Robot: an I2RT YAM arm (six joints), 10 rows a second.
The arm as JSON. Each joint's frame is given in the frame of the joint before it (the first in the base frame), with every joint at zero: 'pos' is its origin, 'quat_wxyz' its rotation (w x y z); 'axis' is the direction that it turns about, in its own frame. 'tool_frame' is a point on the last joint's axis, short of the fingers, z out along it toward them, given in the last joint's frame.
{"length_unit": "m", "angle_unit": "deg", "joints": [
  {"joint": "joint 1", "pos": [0.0, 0.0, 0.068], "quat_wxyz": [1.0, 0.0, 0.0, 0.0], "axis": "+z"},
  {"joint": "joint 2", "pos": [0.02, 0.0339, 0.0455], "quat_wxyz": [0.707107, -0.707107, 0.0, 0.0], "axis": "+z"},
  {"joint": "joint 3", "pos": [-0.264, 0.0, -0.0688], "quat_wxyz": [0.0, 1.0, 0.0, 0.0], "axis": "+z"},
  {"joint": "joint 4", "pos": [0.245, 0.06, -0.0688], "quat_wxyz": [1.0, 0.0, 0.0, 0.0], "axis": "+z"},
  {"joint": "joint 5", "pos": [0.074, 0.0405, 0.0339], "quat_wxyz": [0.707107, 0.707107, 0.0, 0.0], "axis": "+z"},
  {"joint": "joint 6", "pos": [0.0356, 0.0, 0.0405], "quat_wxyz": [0.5, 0.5, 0.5, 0.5], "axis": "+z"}
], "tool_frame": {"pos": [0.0, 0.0, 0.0], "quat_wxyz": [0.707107, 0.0, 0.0, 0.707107]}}
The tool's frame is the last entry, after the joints.
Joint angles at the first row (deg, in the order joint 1, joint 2, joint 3, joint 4, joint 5, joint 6):
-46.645, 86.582, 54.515, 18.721, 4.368, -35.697
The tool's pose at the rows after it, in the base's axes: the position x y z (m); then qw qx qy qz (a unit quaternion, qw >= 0):
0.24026, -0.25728, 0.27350, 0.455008, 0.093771, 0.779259, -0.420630
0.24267, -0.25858, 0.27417, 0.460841, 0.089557, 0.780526, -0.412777
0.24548, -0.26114, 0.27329, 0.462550, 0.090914, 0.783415, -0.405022
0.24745, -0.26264, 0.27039, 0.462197, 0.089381, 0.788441, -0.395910
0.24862, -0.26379, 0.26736, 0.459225, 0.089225, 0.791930, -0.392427
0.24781, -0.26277, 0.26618, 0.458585, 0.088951, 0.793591, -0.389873
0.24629, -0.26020, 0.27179, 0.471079, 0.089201, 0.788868, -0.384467
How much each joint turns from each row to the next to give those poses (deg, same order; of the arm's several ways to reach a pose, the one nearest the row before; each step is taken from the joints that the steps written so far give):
-0.025, 0.298, 0.555, -0.348, -1.505, 0.491
0.023, 0.515, 0.706, -0.322, -1.163, 0.311
-0.011, 0.876, 0.879, -0.560, -0.568, 0.593
-0.011, 0.716, 0.402, -0.588, -0.764, 0.286
-0.001, 0.562, 0.116, -0.206, -0.105, 0.003
0.001, -0.203, -0.347, -0.163, -0.170, 0.065
0.000, -1.022, -0.046, -0.094, -1.057, 0.920

